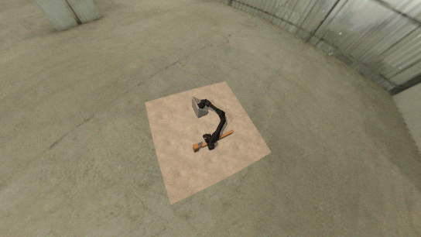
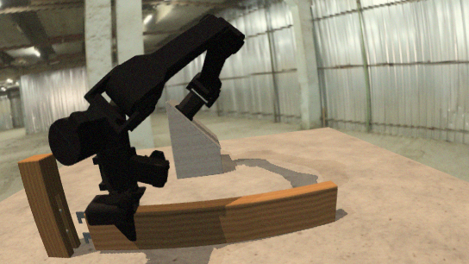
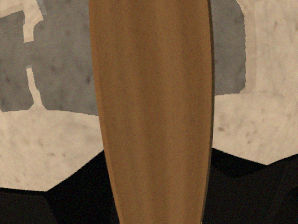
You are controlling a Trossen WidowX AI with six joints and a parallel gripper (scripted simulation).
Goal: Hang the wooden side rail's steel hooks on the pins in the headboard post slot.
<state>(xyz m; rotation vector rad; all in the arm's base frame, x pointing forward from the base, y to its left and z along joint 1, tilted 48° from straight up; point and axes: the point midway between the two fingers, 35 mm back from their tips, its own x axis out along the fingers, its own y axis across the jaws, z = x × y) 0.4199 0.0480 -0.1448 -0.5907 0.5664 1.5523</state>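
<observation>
The wooden headboard post lies 15 cm to the right of my gripper tip, 6 cm above it and 1 cm ahead of it.
</observation>
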